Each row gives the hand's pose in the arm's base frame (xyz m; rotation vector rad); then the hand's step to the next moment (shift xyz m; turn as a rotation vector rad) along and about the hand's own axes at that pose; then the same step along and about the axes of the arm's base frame.
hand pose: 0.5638 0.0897 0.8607 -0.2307 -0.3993 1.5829
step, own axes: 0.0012 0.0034 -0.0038 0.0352 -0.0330 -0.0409
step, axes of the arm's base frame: -0.0017 0.0016 -0.0047 0.0442 0.0400 -0.0212
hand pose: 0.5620 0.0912 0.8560 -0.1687 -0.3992 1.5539
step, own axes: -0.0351 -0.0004 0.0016 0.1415 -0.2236 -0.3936
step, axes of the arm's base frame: 0.0009 -0.0350 -0.0034 0.3434 0.1919 -0.2649
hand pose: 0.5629 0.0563 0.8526 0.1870 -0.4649 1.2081
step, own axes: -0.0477 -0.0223 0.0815 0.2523 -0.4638 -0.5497
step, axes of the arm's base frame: -0.0124 -0.0797 0.0540 0.6355 0.2611 -0.3300
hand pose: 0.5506 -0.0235 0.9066 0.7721 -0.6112 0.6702
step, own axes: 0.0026 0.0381 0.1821 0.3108 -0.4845 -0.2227
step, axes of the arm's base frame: -0.0712 -0.1215 0.1216 0.6070 0.0121 -0.1111
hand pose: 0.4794 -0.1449 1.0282 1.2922 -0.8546 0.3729
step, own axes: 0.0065 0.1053 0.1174 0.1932 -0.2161 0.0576
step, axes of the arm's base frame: -0.1074 -0.0830 0.0805 0.2525 -0.1535 -0.0045
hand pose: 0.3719 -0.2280 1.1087 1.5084 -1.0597 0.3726
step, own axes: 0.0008 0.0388 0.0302 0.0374 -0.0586 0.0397
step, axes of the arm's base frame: -0.0397 -0.0235 0.0169 0.0525 -0.0575 -0.0185
